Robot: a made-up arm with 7 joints. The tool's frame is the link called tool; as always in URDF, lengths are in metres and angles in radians.
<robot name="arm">
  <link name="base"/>
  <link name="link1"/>
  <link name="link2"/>
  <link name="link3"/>
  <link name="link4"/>
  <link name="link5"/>
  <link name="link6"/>
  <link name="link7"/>
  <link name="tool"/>
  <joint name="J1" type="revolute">
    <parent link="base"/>
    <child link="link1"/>
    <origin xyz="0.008 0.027 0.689"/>
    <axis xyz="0 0 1"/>
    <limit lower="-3.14" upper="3.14" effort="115" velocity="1.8"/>
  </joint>
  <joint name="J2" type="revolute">
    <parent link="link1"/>
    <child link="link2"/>
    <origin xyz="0.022 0.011 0.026" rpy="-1.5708 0 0"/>
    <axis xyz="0 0 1"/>
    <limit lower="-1.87" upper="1.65" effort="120" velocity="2.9"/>
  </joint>
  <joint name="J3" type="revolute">
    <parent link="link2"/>
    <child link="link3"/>
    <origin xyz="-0.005 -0.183 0.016" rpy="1.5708 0 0"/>
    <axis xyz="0 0 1"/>
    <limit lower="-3.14" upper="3.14" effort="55" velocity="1.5"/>
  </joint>
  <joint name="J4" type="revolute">
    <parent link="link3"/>
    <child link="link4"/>
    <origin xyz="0.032 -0.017 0.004" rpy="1.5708 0 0"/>
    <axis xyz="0 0 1"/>
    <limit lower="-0.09" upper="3.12" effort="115" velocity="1.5"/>
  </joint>
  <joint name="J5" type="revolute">
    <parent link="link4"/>
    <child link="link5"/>
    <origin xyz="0.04 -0.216 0.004" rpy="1.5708 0 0"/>
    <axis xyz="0 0 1"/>
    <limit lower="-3.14" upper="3.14" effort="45" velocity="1.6"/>
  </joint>
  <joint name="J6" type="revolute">
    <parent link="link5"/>
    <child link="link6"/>
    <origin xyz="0.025 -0.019 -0.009" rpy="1.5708 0 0"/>
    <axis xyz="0 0 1"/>
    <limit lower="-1.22" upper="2.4" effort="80" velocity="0.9"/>
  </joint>
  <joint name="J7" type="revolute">
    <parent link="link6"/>
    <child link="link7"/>
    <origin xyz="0.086 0.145 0.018" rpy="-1.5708 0 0"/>
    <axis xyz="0 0 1"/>
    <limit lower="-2.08" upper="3.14" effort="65" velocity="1.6"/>
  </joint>
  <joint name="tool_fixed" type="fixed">
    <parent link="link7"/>
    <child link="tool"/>
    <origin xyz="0.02 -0.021 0.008" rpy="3.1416 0 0"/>
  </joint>
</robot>
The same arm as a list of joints. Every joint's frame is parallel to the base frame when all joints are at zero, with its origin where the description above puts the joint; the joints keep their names.
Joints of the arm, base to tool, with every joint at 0 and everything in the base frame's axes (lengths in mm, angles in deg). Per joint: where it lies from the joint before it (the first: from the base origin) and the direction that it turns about. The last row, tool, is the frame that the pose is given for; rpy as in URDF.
J1: origin 8 27 689 axis +z
J2: origin 22 11 26 axis +y
J3: origin -5 16 183 axis +z
J4: origin 32 -17 4 axis -y
J5: origin 40 -4 -216 axis -z
J6: origin 25 19 9 axis +y
J7: origin 86 18 -145 axis -z
tool: origin 20 21 -8 rpy 0 0 0
Joint limits (deg, base to tool): -179.91..179.91 -107.14..94.54 -179.91..179.91 -5.16..178.76 -179.91..179.91 -69.9..137.51 -119.18..179.91

